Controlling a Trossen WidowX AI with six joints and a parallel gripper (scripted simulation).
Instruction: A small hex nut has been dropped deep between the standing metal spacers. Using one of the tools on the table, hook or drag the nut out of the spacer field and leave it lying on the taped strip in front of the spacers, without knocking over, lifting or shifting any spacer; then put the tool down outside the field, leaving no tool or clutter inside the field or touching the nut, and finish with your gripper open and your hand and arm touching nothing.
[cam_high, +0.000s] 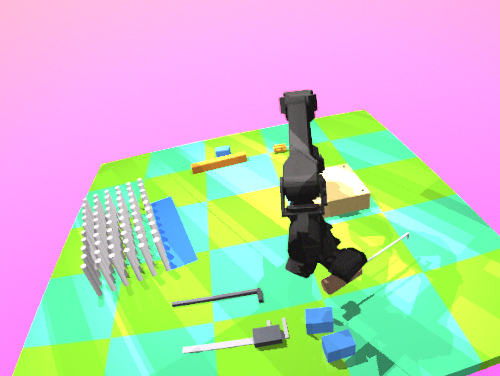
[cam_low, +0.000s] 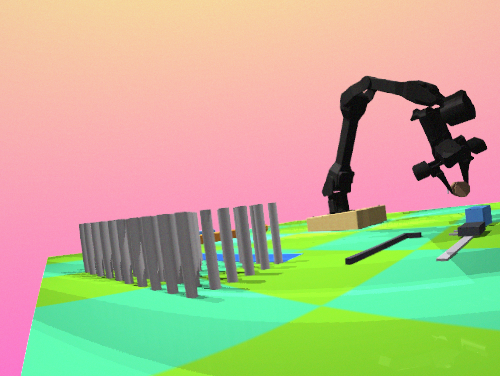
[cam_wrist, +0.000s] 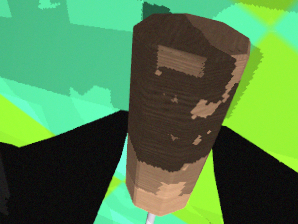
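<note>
Right now my gripper tip is 90 mm past the wooden-handled hook tool and 60 mm to the left of it. Round my gripper tip: blue taped strip: 500 mm ahead, 330 mm to the right, 80 mm below; then orange bar: 390 mm ahead, 710 mm to the right, 60 mm below.
</note>
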